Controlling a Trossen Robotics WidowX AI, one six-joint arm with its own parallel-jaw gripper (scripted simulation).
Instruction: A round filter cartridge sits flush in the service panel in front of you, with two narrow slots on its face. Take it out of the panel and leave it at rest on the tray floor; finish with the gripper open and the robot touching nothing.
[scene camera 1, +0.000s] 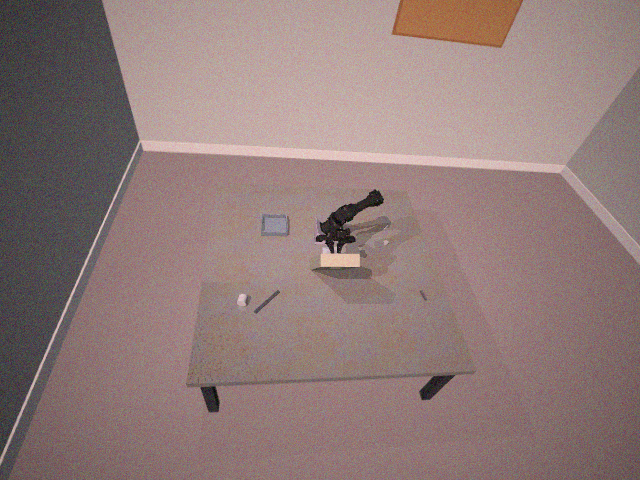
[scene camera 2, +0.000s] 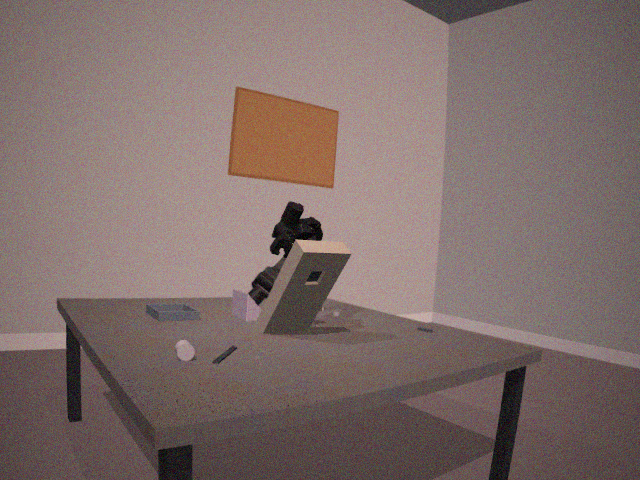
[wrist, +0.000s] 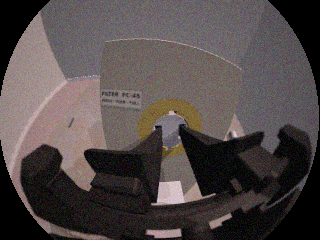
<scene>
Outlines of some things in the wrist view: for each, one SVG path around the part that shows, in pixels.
The gripper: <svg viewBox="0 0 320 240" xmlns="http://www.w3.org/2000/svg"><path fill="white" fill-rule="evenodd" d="M49 233L49 236L55 240L83 240L77 239L77 237L76 239L73 239L73 237L71 239L71 237ZM313 149L309 133L288 124L279 131L279 147L273 155L260 145L265 132L223 141L180 125L180 140L204 199L152 205L157 204L163 149L161 127L157 127L131 151L84 151L85 159L96 172L89 191L77 187L75 180L60 168L64 157L57 148L45 144L21 160L20 183L35 216L84 235L100 233L113 240L264 240L296 203L301 191L295 187L308 175ZM181 228L181 237L155 239L155 235L145 233L145 229ZM231 213L232 217L221 221L223 225L211 229L208 221Z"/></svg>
A round filter cartridge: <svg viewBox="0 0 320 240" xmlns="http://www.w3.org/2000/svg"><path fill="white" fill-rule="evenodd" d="M175 112L169 112L169 115L160 117L152 125L152 132L157 127L161 127L163 147L175 147L175 145L180 144L180 125L188 127L187 121L183 117L175 115Z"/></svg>
</scene>
